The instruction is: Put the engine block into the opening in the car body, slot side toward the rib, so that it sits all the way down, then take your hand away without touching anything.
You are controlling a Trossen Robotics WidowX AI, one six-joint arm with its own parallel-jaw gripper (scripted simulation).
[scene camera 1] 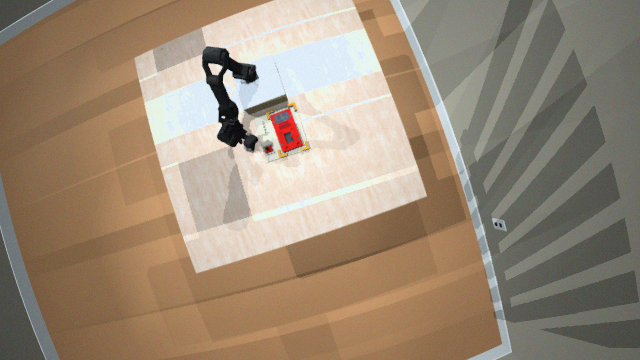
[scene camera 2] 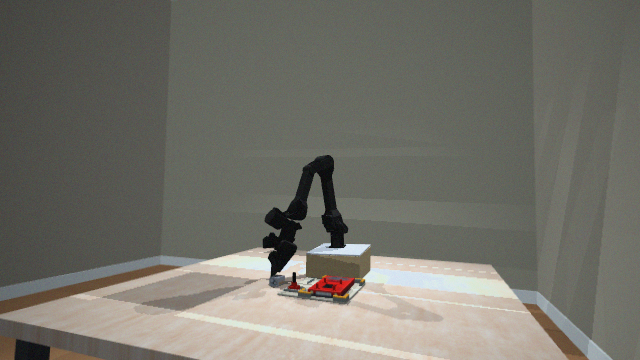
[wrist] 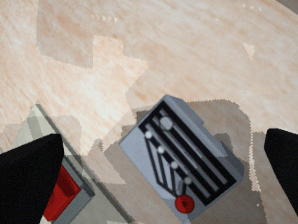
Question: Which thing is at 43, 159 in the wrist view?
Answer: My gripper.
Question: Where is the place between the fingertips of my gripper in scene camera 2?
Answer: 274, 275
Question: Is my gripper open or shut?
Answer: Open.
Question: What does my gripper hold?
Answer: Nothing.
